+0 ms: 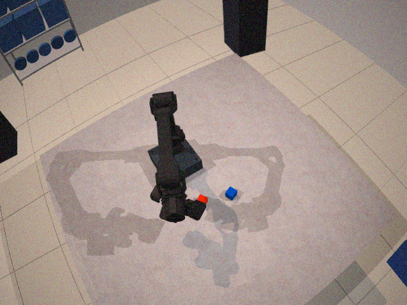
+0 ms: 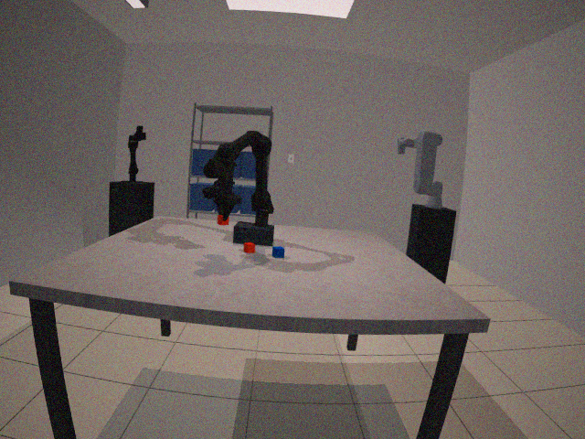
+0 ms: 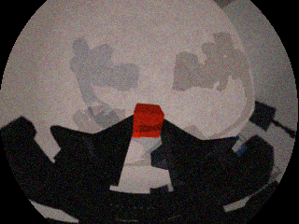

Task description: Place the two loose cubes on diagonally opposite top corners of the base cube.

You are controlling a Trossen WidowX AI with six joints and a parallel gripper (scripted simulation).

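Right now my gripper tip is 210 mm to the right of the blue cube, 110 mm above it and 30 mm past it.
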